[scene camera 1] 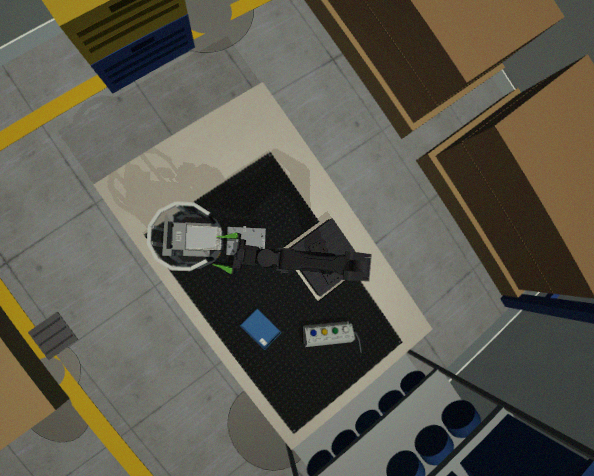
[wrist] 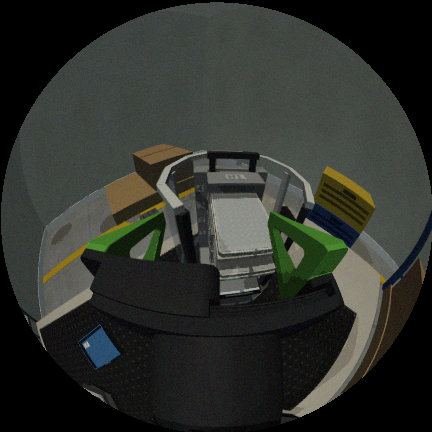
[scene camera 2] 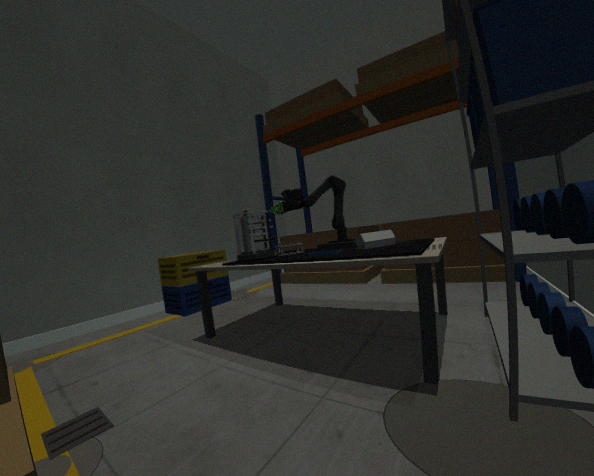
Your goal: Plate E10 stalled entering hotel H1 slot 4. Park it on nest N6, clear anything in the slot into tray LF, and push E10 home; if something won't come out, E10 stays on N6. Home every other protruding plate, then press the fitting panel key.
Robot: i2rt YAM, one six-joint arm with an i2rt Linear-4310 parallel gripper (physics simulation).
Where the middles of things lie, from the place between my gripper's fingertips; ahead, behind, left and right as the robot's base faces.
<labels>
The slotted plate rack (scene camera 1: 166, 236) lies 14 cm below my hand, 10 cm to the right of it and 7 cm ahead of it. Round my hand: blue square pad (wrist: 100, 350): 39 cm to the left, 29 cm below, 1 cm ahead.
</labels>
